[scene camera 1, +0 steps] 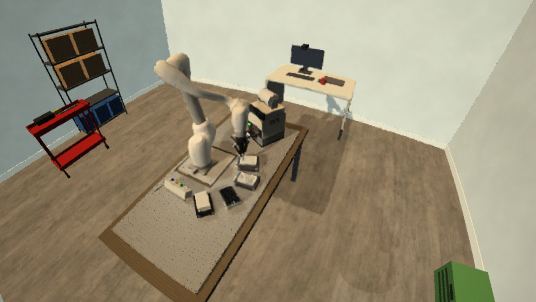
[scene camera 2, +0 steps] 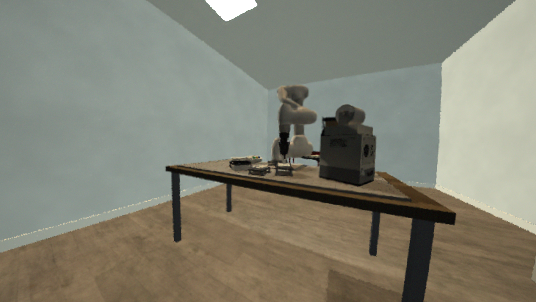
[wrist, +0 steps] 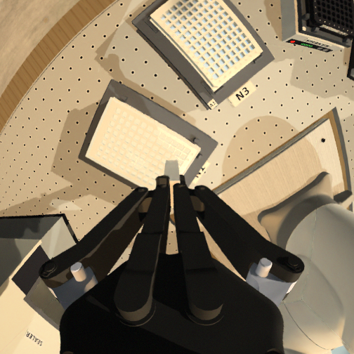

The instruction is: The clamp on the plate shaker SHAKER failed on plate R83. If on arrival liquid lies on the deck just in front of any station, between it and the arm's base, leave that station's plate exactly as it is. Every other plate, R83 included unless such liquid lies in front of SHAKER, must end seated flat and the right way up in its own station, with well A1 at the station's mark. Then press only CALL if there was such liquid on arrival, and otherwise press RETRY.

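Where they show: gripper, fingertip midpoint: (scene camera 1: 242, 159) (scene camera 2: 283, 163); arm's base, origin of the base link: (scene camera 1: 202, 164).
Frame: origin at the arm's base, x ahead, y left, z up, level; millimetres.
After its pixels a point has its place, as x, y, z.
My gripper (scene camera 1: 242, 154) {280, 164, 58} (scene camera 2: 284, 157) {280, 164, 58} (wrist: 171, 169) is shut and empty, pointing down near the N1 station's front edge. A pale plate (wrist: 140, 135) (scene camera 1: 248, 160) {327, 174, 58} lies on dark station N1 (wrist: 116, 89); my fingers hide its near corner. Another pale plate (wrist: 212, 42) (scene camera 1: 247, 179) {411, 20, 38} lies on station N3 (wrist: 160, 57), its A1 mark at the lower corner. SHAKER (wrist: 312, 44) (scene camera 1: 237, 204) {455, -191, 41} bears a black plate (wrist: 336, 16) (scene camera 1: 229, 195) {392, -176, 59}, partly cut off in the wrist view. A rounded darker deck patch lies before N3; I cannot tell whether it is shadow or liquid.
The tall SEALER (scene camera 1: 267, 122) {327, 476, 232} (scene camera 2: 347, 155) {383, 592, 149} (wrist: 37, 295) stands beside N1. A white plate (scene camera 1: 202, 200) {269, -309, 70} sits on a dark station beyond SHAKER. The button box (scene camera 1: 178, 188) {56, -321, 70} stands near the arm's base plate (wrist: 280, 162). The table's wooden edge (wrist: 45, 52) runs behind N1 and N3.
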